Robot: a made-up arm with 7 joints. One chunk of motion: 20 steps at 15 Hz.
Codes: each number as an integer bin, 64 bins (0 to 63) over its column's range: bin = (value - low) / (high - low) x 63, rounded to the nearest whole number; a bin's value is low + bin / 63 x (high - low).
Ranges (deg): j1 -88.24..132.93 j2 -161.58..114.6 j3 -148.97..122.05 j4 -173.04..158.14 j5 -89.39..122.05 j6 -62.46..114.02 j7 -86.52..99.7
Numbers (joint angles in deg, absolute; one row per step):
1: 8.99 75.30 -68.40 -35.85 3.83 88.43 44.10
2: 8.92 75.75 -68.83 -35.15 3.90 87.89 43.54
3: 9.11 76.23 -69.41 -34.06 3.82 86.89 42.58
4: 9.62 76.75 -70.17 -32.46 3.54 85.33 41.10
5: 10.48 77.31 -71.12 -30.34 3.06 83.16 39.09
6: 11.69 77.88 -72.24 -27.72 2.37 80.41 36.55
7: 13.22 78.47 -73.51 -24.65 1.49 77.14 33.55
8: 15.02 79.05 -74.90 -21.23 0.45 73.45 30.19
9: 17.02 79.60 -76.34 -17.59 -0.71 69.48 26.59
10: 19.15 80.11 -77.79 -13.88 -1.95 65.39 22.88
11: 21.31 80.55 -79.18 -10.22 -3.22 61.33 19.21
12: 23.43 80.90 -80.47 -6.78 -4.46 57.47 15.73
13: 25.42 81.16 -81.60 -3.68 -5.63 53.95 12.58
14: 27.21 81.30 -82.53 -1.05 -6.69 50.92 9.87
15: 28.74 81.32 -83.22 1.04 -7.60 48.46 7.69
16: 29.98 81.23 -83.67 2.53 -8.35 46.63 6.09
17: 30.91 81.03 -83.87 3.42 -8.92 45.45 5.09
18: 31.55 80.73 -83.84 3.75 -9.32 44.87 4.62
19: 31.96 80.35 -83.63 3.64 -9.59 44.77 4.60
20: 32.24 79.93 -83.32 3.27 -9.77 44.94 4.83
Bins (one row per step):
1: 28 54 19 26 28 54 44
2: 28 54 19 26 28 54 44
3: 28 54 18 26 28 53 44
4: 28 54 18 27 28 53 43
5: 28 54 18 27 28 52 42
6: 28 55 18 28 27 51 42
7: 29 55 18 28 27 50 41
8: 29 55 17 29 27 49 39
9: 30 55 17 30 26 47 38
10: 31 55 17 30 26 46 37
11: 31 55 16 31 26 44 36
12: 32 55 16 32 25 43 35
13: 32 55 16 32 25 42 34
14: 33 55 15 33 25 40 33
15: 33 55 15 33 24 40 32
16: 34 55 15 33 24 39 31
17: 34 55 15 34 24 39 31
18: 34 55 15 34 24 38 31
19: 34 55 15 34 24 38 31
20: 34 55 15 34 24 38 31

